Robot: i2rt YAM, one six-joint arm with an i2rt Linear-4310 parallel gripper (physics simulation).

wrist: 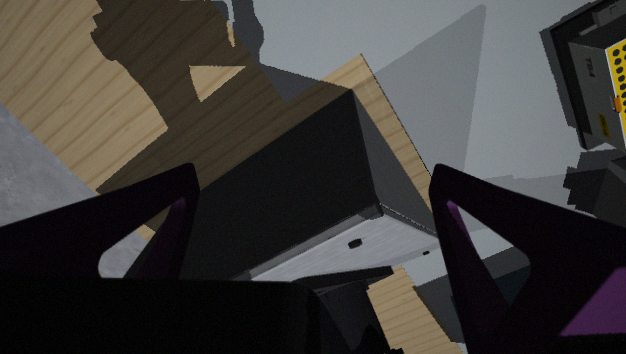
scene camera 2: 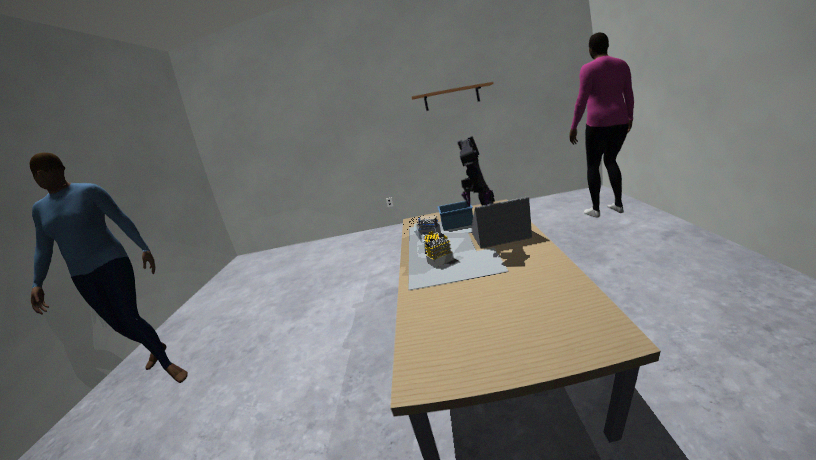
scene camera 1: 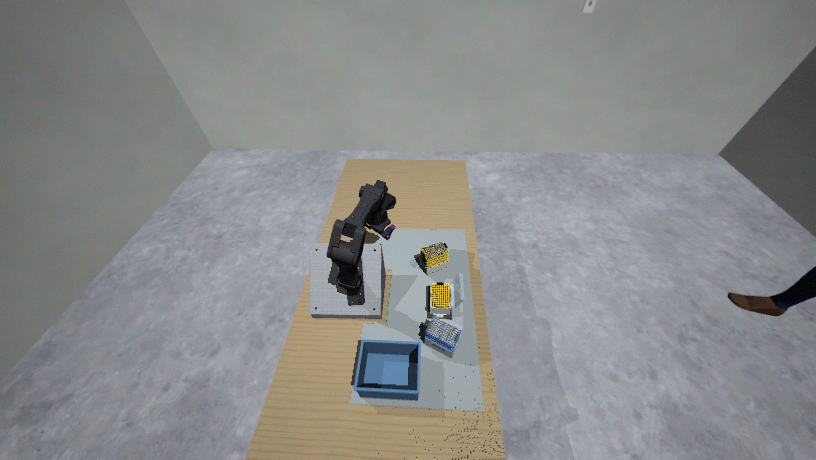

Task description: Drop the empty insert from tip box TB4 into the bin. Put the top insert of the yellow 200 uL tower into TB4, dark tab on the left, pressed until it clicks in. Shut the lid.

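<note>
My gripper [scene camera 1: 389, 232] [wrist: 314, 176] is open and empty, with its two fingers wide apart. It hangs above the table beside the robot's base, away from the boxes. The tip box TB4 [scene camera 1: 440, 312] [wrist: 590, 80] stands open in the middle of the mat, its clear lid [scene camera 1: 460, 294] raised on the right side in scene camera 1. A yellow insert [scene camera 1: 440, 296] [wrist: 619, 75] with empty holes sits in TB4. The yellow tower [scene camera 1: 435, 255] [scene camera 2: 437, 246] stands farther back, turned at an angle, with tips in its top insert. The blue bin [scene camera 1: 388, 370] [scene camera 2: 455, 217] is at the front and looks empty.
A blue-rimmed rack of tips [scene camera 1: 443, 334] [scene camera 2: 427, 225] stands on the mat [scene camera 1: 420, 242] [scene camera 2: 457, 277] beside TB4. The robot's base block [scene camera 1: 348, 313] [scene camera 2: 502, 222] [wrist: 295, 155] rises from the wooden table [scene camera 1: 411, 188] [scene camera 2: 514, 320]. Two people [scene camera 2: 94, 240] [scene camera 2: 608, 94] stand on the floor away from the table.
</note>
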